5 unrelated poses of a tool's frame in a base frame.
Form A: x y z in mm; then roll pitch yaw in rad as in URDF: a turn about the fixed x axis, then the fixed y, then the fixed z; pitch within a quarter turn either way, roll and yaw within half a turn.
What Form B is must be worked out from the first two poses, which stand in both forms.
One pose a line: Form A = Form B
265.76 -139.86 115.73 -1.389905 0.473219 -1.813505 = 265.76 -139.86 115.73 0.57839 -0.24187 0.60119 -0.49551
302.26 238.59 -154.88 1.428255 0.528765 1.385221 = 302.26 238.59 -154.88 0.67063 0.36044 0.55566 0.33405
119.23 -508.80 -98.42 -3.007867 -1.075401 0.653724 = 119.23 -508.80 -98.42 0.21842 -0.80061 -0.30756 -0.46554
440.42 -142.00 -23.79 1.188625 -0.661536 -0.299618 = 440.42 -142.00 -23.79 0.80199 0.48349 -0.34511 0.06286
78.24 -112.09 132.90 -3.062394 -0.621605 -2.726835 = 78.24 -112.09 132.90 0.29127 0.20772 -0.92847 0.09980
